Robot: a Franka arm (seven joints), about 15 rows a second.
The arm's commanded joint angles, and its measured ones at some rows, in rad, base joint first. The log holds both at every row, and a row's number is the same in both.
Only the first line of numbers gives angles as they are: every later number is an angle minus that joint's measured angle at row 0.
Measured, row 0: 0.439 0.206 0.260 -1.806 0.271 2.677 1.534
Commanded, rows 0 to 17: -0.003 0.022 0.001 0.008 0.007 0.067 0.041; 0.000 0.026 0.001 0.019 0.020 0.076 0.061; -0.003 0.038 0.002 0.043 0.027 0.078 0.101; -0.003 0.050 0.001 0.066 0.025 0.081 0.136; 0.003 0.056 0.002 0.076 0.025 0.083 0.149; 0.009 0.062 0.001 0.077 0.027 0.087 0.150; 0.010 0.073 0.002 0.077 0.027 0.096 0.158; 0.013 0.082 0.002 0.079 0.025 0.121 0.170; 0.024 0.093 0.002 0.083 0.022 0.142 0.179; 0.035 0.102 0.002 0.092 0.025 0.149 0.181; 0.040 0.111 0.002 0.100 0.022 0.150 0.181; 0.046 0.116 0.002 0.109 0.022 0.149 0.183; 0.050 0.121 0.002 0.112 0.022 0.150 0.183; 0.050 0.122 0.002 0.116 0.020 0.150 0.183; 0.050 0.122 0.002 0.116 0.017 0.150 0.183; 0.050 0.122 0.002 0.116 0.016 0.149 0.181; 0.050 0.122 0.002 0.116 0.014 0.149 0.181; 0.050 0.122 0.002 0.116 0.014 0.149 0.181
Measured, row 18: 0.049 0.106 0.000 0.096 0.001 0.134 0.173
